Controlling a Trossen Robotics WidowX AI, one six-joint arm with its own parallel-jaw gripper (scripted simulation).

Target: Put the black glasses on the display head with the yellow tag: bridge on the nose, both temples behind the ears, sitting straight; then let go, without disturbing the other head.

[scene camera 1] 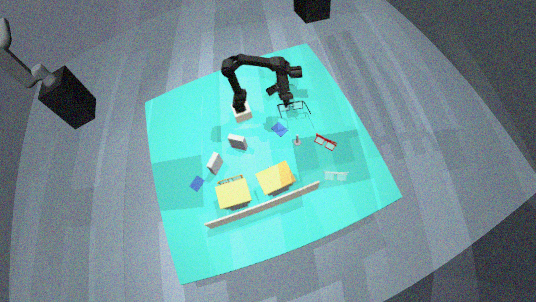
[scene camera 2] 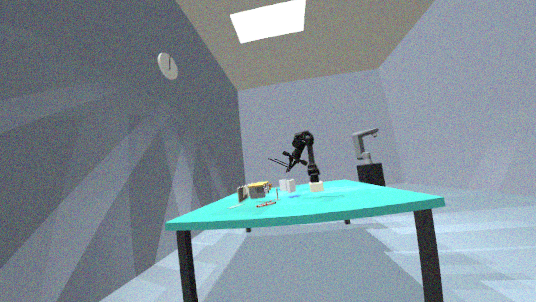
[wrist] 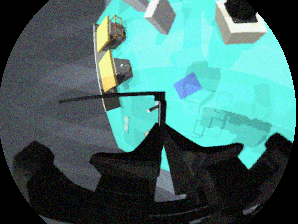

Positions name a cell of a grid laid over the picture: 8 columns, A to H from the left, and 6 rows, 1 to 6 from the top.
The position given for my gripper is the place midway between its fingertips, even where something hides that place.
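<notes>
I can see a long bar (scene camera 1: D5). There is a display head (wrist: D2) as well, and with it I see a black glasses (wrist: E3). My own gripper (wrist: E4) is visible too.
</notes>
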